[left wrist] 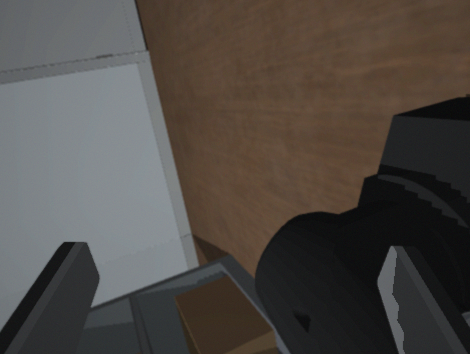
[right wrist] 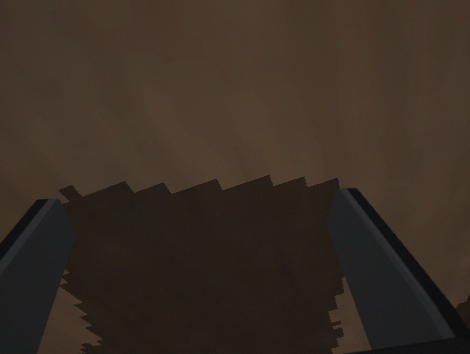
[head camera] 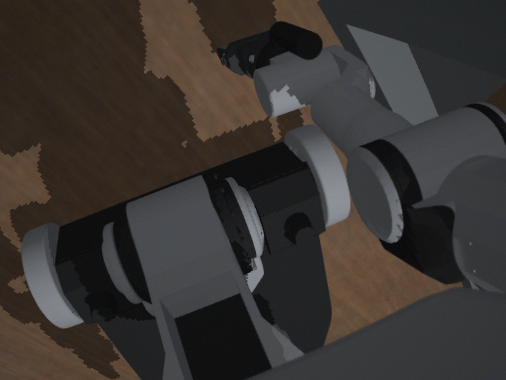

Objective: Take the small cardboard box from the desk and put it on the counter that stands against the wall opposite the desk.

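My right gripper is open and empty; both fingers show in the right wrist view, above shadowed wooden floor. My left gripper is open, with nothing between its fingers. The small cardboard box of the task cannot be made out on a desk in these views. No desk or counter can be identified.
A brown box lies in a grey shelf unit at the bottom of the left wrist view. A pale wall is at its left. The robot's wheeled base stands on wooden floor. A pale panel is at the upper right.
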